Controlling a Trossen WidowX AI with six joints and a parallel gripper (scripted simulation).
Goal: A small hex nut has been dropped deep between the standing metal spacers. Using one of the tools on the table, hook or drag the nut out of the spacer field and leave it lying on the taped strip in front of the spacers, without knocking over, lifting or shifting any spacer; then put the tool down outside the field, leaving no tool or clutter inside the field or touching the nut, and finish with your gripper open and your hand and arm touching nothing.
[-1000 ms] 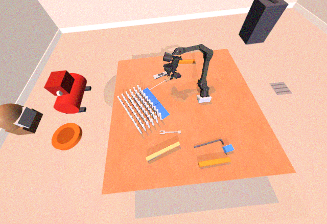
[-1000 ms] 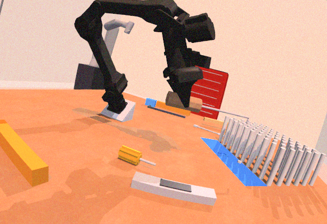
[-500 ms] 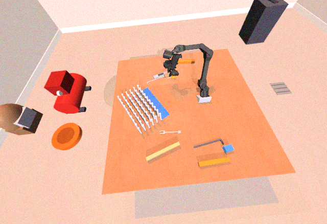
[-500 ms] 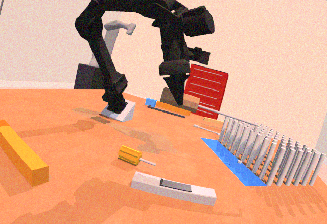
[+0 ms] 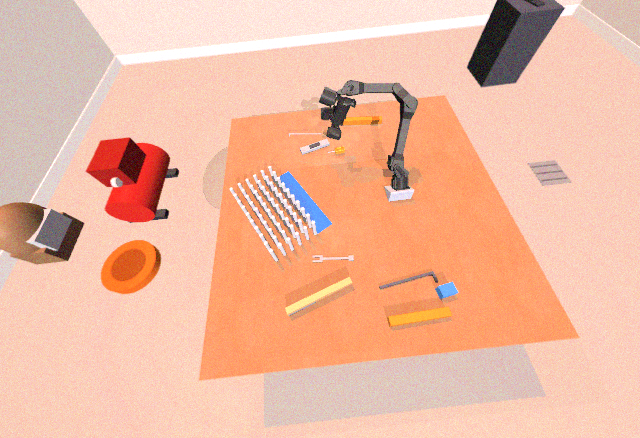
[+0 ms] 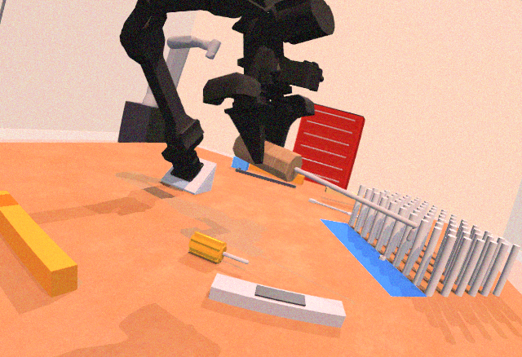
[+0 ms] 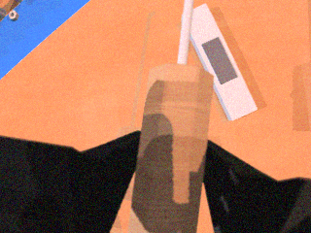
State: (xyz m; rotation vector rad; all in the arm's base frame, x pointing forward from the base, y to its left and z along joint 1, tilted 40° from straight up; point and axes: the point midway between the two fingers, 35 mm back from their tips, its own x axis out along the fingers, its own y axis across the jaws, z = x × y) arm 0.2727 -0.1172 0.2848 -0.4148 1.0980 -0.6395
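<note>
Now: gripper tip 100 mm short of the wooden-handled tool, 30 mm to the left of it and 10 mm above it. The rest, counted from my gripper tip: hex nut: 220 mm ahead, 230 mm to the left, 150 mm below; then blue taped strip: 180 mm ahead, 250 mm to the left, 150 mm below; then yellow-handled screwdriver: 40 mm behind, 20 mm to the right, 140 mm below.
</note>
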